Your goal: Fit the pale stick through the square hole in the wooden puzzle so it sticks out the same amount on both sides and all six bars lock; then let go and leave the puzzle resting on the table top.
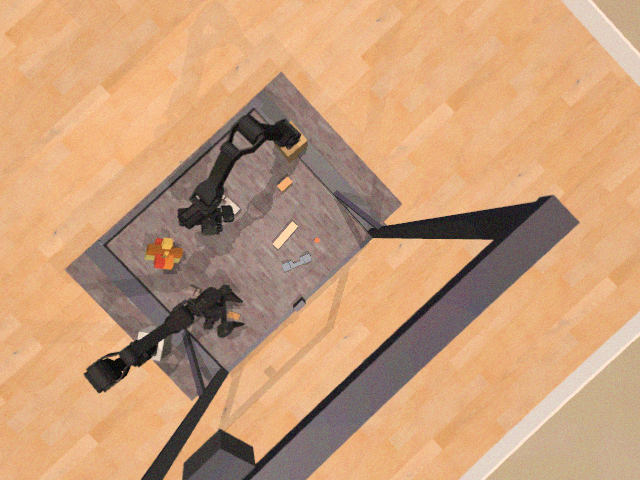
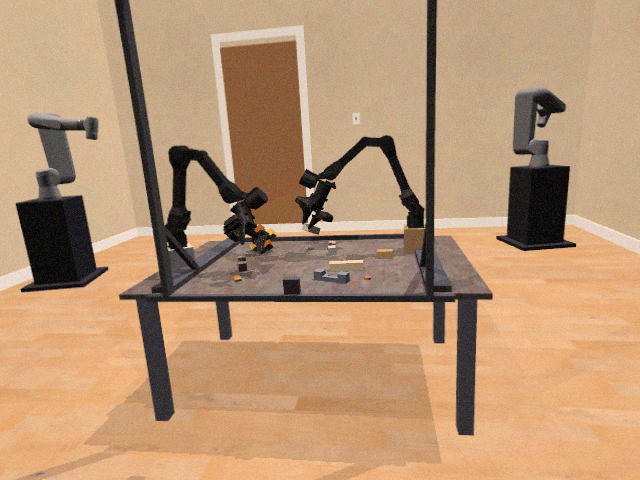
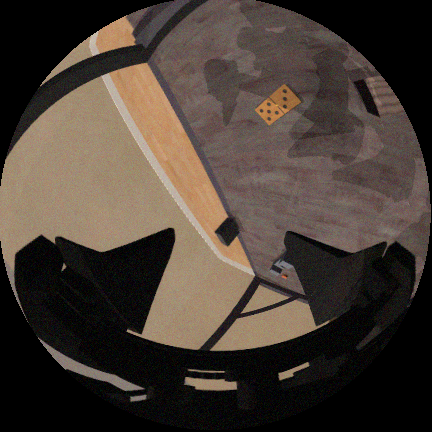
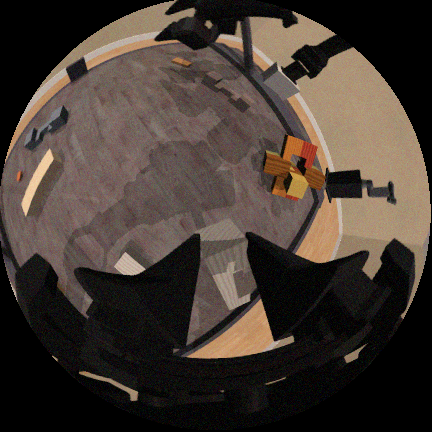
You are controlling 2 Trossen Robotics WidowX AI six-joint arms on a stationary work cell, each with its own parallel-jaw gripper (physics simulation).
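Places are measured from the left arm's base along level axes (x ahead, y left, z up), in millimetres.
Pixels of known places: left gripper, fingertip midpoint: (image 1: 243, 313) (image 2: 252, 248) (image 3: 232, 235); right gripper, fingertip midpoint: (image 2: 305, 226) (image 4: 222, 238); left arm's base at its link origin: (image 4: 287, 74); right arm's base at its link origin: (image 1: 289, 138) (image 2: 416, 226).
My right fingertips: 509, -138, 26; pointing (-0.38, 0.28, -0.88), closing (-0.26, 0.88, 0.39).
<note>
Ahead of a thing's pixels: the offset from my right fingertips to its middle, as dx, dy, dz. "*": to the spot under its first point. Level surfaces: height alone.
The wooden puzzle {* -147, +158, -58} (image 1: 164, 253) (image 2: 263, 240) (image 4: 294, 169), a cross of orange, red and yellow bars, rests near the table's edge. The pale stick {+9, -302, -105} (image 1: 285, 234) (image 2: 346, 265) (image 4: 38, 181) lies flat on the table {dz -120} (image 1: 248, 175), far from the puzzle. My right gripper (image 1: 219, 214) (image 2: 311, 226) (image 4: 222, 238) hangs above the table, shut on a pale grey notched wooden piece {+44, +34, -22} (image 4: 225, 261). My left gripper (image 1: 232, 309) (image 2: 248, 234) (image 3: 232, 235) is open and empty, tilted, above an orange domino {-363, -144, -116} (image 1: 233, 315) (image 3: 278, 104) (image 2: 236, 277).
A grey notched bar {-96, -368, -105} (image 1: 297, 263) (image 2: 330, 276) (image 4: 46, 127) and a small orange chip {+10, -435, -116} (image 1: 316, 240) (image 2: 367, 277) lie near the stick. A black cube {-266, -409, -89} (image 1: 298, 304) (image 2: 291, 285) (image 3: 226, 231) sits at the table's edge. A tan block {+218, -263, -105} (image 1: 284, 184) (image 2: 384, 252) lies near the right arm's base. Frame posts stand at the corners.
</note>
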